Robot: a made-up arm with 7 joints. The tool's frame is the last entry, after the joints.
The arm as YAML. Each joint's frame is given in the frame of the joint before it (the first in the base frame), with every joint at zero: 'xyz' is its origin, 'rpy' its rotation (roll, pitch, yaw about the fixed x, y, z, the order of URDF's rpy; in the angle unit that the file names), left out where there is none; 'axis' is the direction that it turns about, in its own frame. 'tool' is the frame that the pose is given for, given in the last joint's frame.
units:
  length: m
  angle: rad
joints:
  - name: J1
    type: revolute
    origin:
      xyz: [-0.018, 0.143, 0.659]
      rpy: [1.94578, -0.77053, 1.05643]
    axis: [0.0, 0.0, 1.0]
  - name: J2
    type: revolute
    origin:
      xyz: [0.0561, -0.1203, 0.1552]
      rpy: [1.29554, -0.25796, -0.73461]
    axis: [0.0, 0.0, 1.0]
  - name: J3
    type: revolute
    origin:
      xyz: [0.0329, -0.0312, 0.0]
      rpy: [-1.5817, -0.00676, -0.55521]
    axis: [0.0, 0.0, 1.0]
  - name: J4
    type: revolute
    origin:
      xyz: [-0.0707, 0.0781, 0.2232]
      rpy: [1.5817, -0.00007, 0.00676]
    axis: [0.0, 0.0, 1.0]
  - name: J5
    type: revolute
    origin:
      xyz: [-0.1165, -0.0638, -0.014]
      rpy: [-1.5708, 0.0, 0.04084]
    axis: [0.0, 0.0, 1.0]
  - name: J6
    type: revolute
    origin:
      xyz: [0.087, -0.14, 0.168]
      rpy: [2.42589, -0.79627, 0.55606]
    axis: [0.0, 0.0, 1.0]
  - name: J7
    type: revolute
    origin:
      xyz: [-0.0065, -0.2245, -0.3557]
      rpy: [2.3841, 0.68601, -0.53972]
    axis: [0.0, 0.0, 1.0]
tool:
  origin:
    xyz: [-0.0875, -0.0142, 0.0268]
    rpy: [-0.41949, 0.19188, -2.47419]
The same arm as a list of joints. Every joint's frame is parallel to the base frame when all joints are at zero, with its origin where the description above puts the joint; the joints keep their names.
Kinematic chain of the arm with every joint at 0, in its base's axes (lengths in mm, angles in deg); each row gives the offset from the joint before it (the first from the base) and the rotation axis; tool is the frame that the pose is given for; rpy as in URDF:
J1: xyz -18.0 143.0 659.0 axis 0.935616 -0.235704 -0.262805
J2: xyz 165.0 88.0 -82.0 axis -z
J3: xyz -11.0 44.0 0.0 axis 0.999104 0.0409 0.0109
J4: xyz 225.0 -61.0 81.0 axis -z
J5: xyz -59.0 -119.0 14.0 axis +x
J6: xyz 168.0 87.0 -140.0 axis -0.527773 0.804458 -0.272586
J7: xyz 80.1 -290.0 294.0 axis -0.399816 -0.896536 0.190708
tool: xyz -56.0 -20.0 -71.0 rpy 90.00 90.00 0.00

